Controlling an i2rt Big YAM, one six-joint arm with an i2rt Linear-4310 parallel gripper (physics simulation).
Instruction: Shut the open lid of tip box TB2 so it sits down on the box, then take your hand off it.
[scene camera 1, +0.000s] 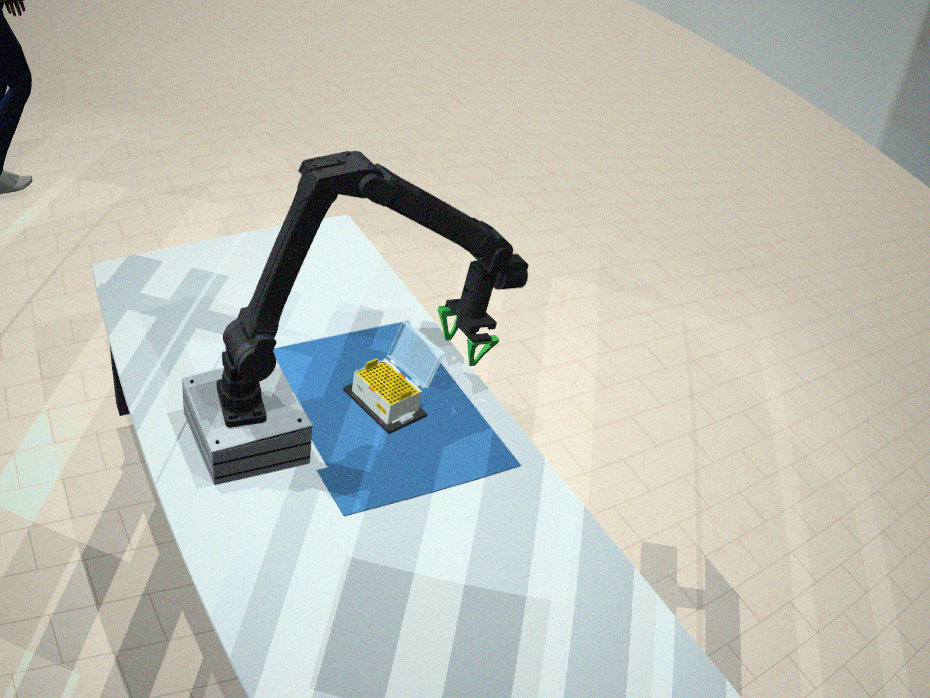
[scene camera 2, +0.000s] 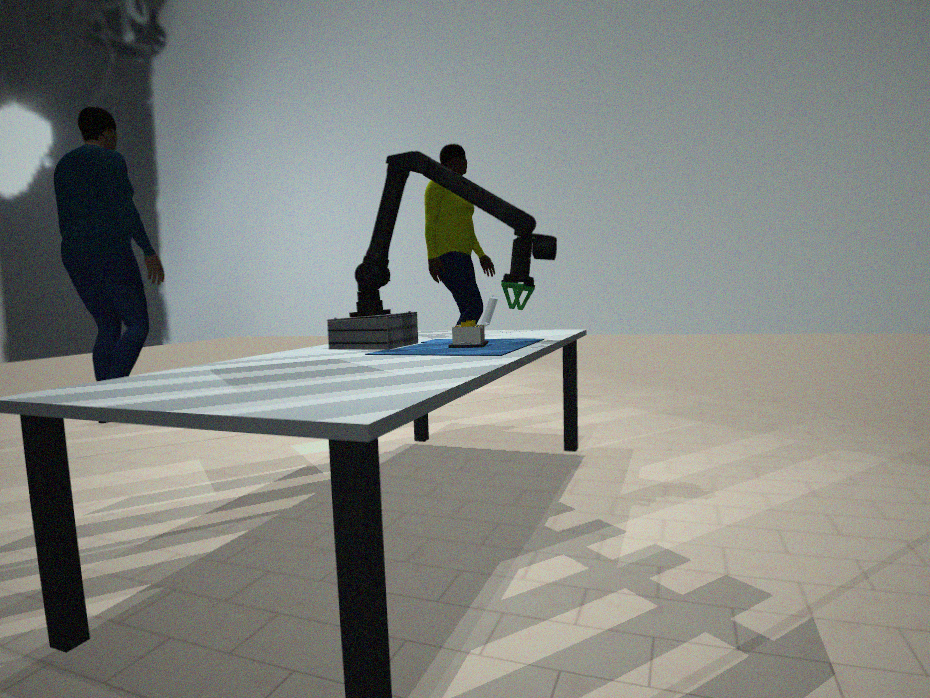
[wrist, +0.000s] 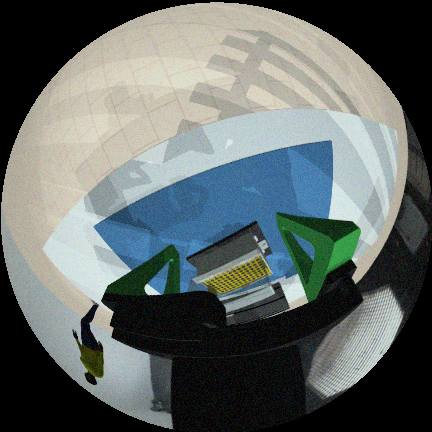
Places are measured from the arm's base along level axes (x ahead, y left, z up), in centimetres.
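Where they show: gripper, between the fingertips: (scene camera 1: 460, 352) (scene camera 2: 516, 309) (wrist: 223, 235); arm's base, origin of its link: (scene camera 1: 240, 403) (scene camera 2: 370, 315).
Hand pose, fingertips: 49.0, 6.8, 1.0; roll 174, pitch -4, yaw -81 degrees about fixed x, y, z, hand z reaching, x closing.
Each offset is from my fingertips to the centre of the thing, as dx, dy, dz. Level surfaces: height alone.
The tip box {-15.6, -1.1, -7.5} (scene camera 1: 375, 398) (scene camera 2: 468, 335) is white, with a yellow tip rack {-9.4, +1.3, -0.3} (wrist: 237, 275) on top. It sits on a dark plate on the blue mat; no TB2 label is readable. Its clear lid (scene camera 1: 419, 356) (scene camera 2: 489, 311) stands open, hinged along the side away from the arm's base and leaning outward. In the wrist view the lid is hard to make out. My gripper (scene camera 1: 461, 351) (scene camera 2: 517, 306) (wrist: 223, 235) is open and empty, fingers pointing down. It hangs beyond the lid on the side away from the base, its fingertips near the height of the lid's upper edge and apart from it.
The arm's grey base block (scene camera 1: 259, 459) (scene camera 2: 371, 331) stands on the table {dz -11.1} (scene camera 1: 277, 555) beside the blue mat {dz -10.8} (scene camera 1: 458, 450) (wrist: 310, 170). The table's long edge runs close below the gripper's side. A person in yellow (scene camera 2: 449, 221) and one in dark blue (scene camera 2: 93, 195) stand beyond the table.
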